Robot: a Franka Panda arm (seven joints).
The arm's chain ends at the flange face. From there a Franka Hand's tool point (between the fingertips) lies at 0.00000 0.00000 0.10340 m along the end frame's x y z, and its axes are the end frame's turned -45 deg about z.
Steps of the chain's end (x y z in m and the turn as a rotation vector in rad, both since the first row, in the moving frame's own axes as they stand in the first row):
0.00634 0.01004 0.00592 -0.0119 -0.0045 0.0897
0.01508 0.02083 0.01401 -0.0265 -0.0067 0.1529
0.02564 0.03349 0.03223 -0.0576 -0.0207 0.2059
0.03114 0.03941 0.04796 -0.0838 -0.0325 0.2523
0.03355 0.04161 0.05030 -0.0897 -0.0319 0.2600
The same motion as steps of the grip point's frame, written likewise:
-0.00384 0.01207 0.00591 -0.0052 -0.0116 0.0897
-0.00659 0.02665 0.01397 -0.0140 -0.0235 0.1529
-0.01151 0.04390 0.03204 -0.0261 -0.0554 0.2059
-0.01472 0.05253 0.04754 -0.0363 -0.0822 0.2523
-0.01502 0.05617 0.04983 -0.0409 -0.0860 0.2600

